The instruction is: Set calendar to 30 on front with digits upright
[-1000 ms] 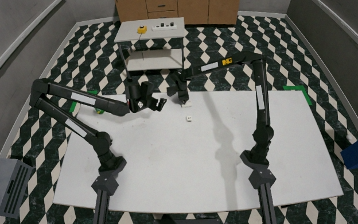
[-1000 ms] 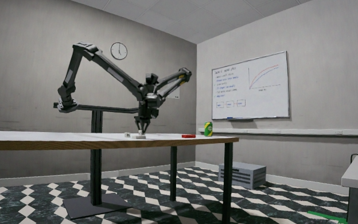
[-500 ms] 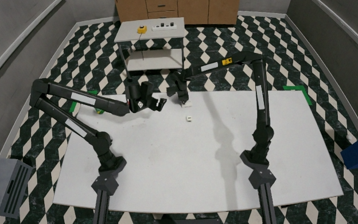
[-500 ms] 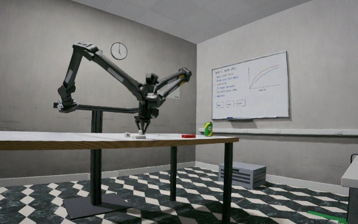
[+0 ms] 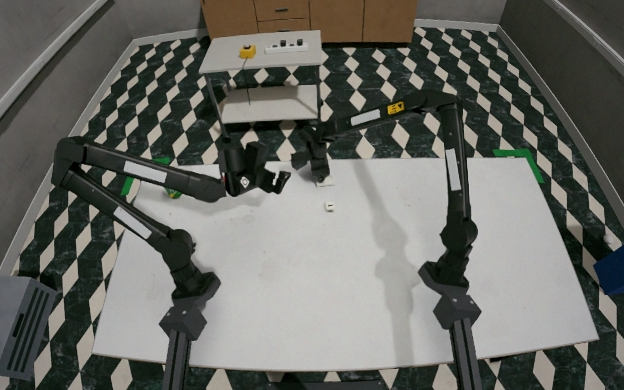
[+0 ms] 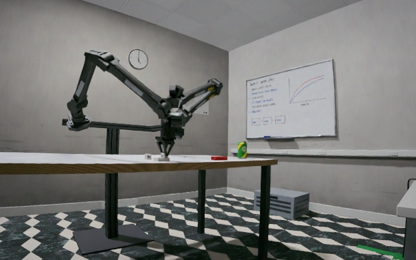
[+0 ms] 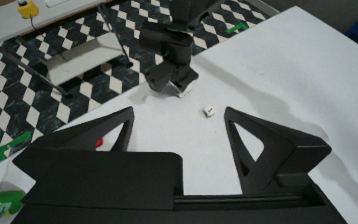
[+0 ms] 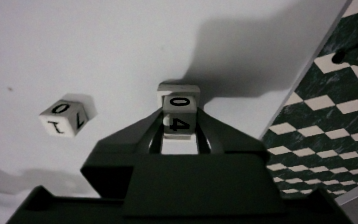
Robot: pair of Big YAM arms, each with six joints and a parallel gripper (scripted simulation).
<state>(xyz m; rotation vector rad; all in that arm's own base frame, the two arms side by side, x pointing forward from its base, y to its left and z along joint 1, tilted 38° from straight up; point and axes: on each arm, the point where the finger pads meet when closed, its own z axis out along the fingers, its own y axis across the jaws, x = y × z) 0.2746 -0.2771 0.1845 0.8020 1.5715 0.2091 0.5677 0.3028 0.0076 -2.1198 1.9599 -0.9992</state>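
Right now my right hand is 2 cm to the left of the flat white tray and 2 cm above it. Also, from my right hand: flat red object (4 cm ahead, 36 cm to the left, 2 cm below).
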